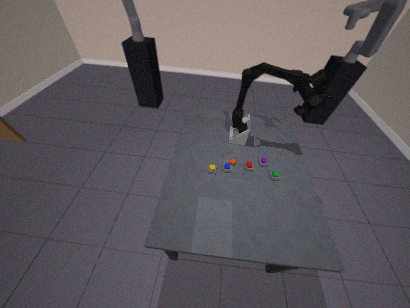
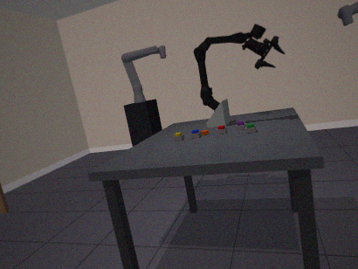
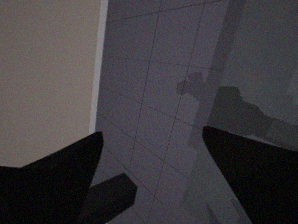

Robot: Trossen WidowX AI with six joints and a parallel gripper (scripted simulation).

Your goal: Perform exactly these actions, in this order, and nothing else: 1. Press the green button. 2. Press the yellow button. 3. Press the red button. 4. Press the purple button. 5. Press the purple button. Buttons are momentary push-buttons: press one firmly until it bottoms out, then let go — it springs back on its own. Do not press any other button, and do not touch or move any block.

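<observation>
The green button lies 260 mm ahead of my gripper tip, 180 mm to the right of it and 290 mm below it. From my gripper tip the other things lie so: orange block: 200 mm ahead, 430 mm to the right, 310 mm below; then red button: 220 mm ahead, 330 mm to the right, 290 mm below; then purple button: 170 mm ahead, 240 mm to the right, 290 mm below.
</observation>
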